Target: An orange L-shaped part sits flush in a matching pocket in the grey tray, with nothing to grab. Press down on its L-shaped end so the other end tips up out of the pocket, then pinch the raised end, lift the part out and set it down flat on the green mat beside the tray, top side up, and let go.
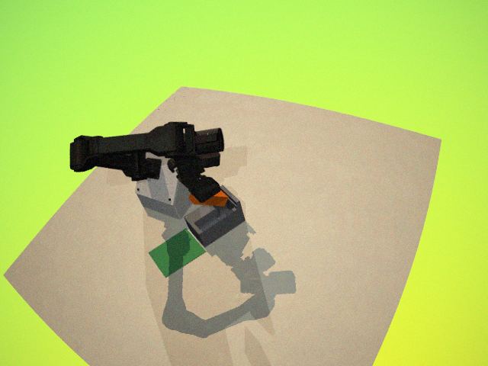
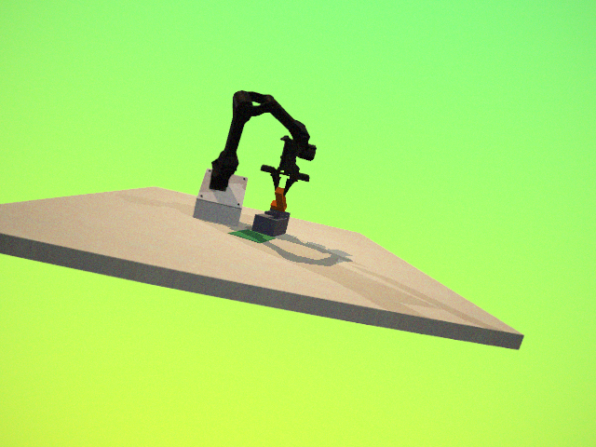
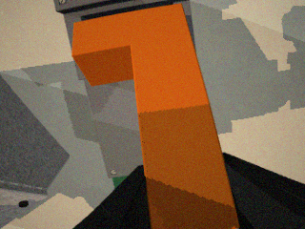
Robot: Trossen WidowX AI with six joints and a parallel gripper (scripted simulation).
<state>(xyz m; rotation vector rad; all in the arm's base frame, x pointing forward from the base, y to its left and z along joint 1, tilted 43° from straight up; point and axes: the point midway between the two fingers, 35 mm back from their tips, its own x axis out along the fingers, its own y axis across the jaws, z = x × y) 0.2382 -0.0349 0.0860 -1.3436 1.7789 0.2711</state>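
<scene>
My gripper tip is now 17 cm above the green mat, 11 cm to the left of it and 8 cm past it. From my gripper tip the other things lie so: orange L-shaped part (4 cm to the left, 3 cm below).
</scene>
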